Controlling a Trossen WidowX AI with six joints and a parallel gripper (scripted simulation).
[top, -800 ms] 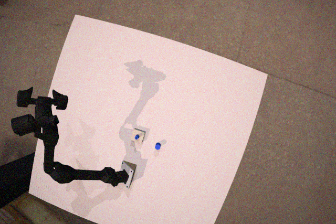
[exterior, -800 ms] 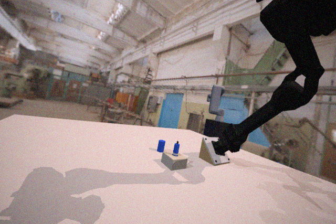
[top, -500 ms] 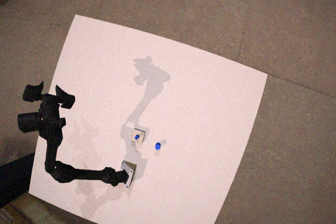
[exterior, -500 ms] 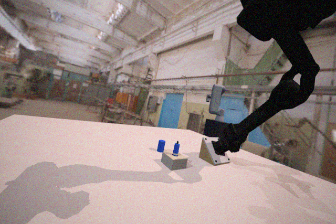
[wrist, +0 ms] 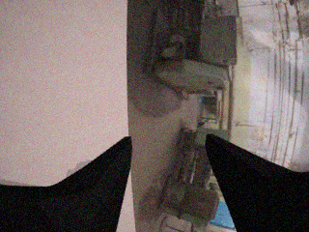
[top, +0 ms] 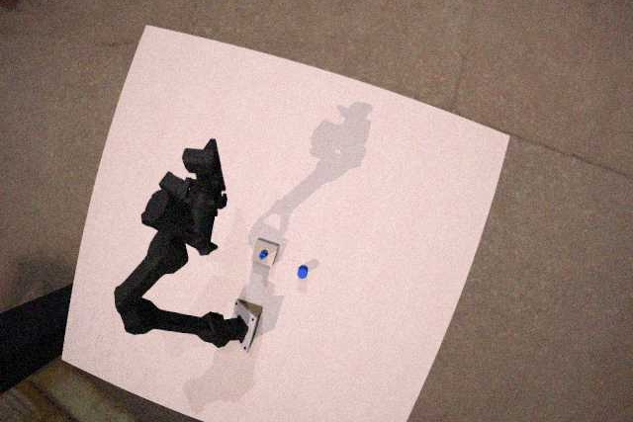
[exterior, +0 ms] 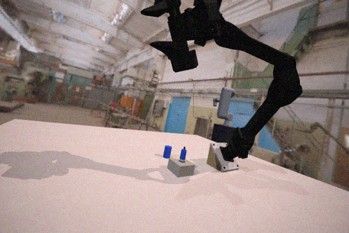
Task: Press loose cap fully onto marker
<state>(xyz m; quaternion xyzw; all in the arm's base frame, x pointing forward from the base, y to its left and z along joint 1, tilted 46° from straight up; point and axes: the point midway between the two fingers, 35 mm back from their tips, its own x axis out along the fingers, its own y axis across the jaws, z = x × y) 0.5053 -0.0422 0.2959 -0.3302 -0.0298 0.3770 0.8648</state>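
Right now my gripper tip is 250 mm past the blue cap, 290 mm to the left of it and 320 mm above it. From my gripper tip the other things lie so: grey holder block: 240 mm behind, 160 mm to the right, 320 mm below.
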